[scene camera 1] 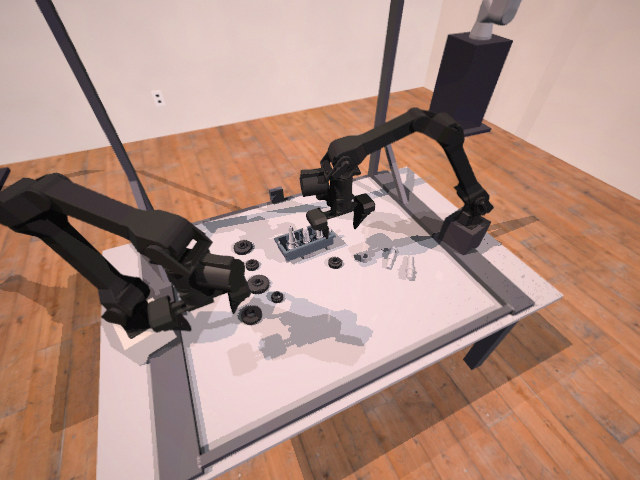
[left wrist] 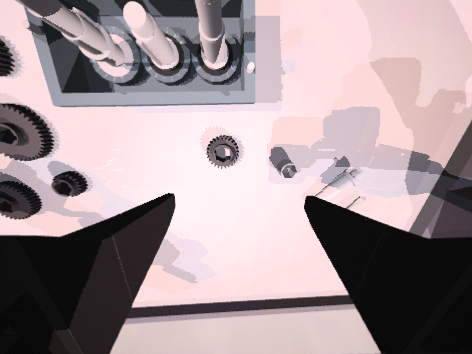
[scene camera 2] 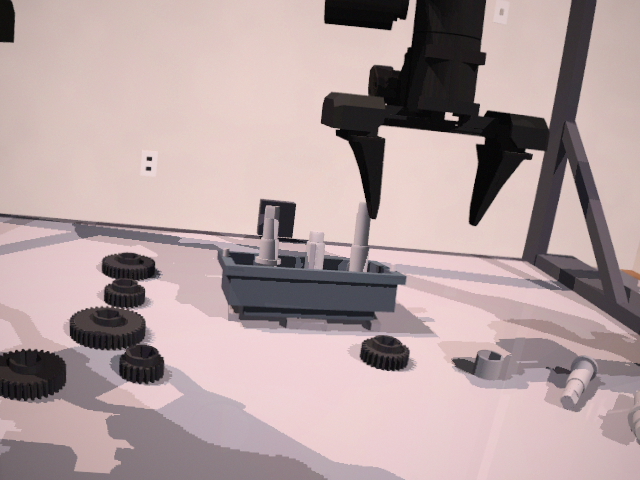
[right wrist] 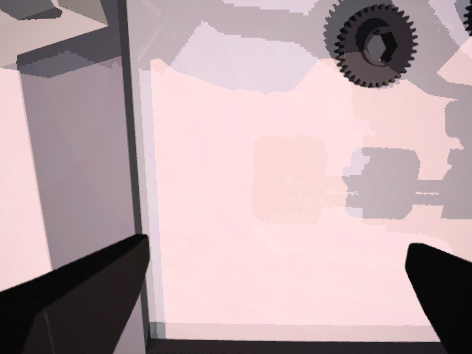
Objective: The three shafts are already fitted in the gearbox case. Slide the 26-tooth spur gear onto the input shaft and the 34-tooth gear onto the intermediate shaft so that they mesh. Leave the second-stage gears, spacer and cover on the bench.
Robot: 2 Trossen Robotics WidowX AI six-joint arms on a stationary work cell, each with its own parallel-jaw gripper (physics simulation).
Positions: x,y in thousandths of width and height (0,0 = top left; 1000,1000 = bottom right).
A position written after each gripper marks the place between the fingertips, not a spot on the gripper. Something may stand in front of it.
Note:
The left gripper (scene camera 2: 662,461) is open and holds nothing. Also in view: a grey gearbox case (scene camera 2: 451,605). The right gripper (scene camera 1: 332,668) is open, holding nothing. The table carries a small spacer ring (scene camera 2: 763,757).
The grey gearbox case also shows in scene camera 1 (scene camera 1: 471,520) and in the left wrist view (left wrist: 156,227). The left gripper shows as well in scene camera 1 (scene camera 1: 532,486) and in the left wrist view (left wrist: 512,566). The right gripper shows as well in the right wrist view (right wrist: 586,710). The right wrist view does not show the grey gearbox case: it is out of frame. The right wrist view does not show the small spacer ring: it is out of frame.

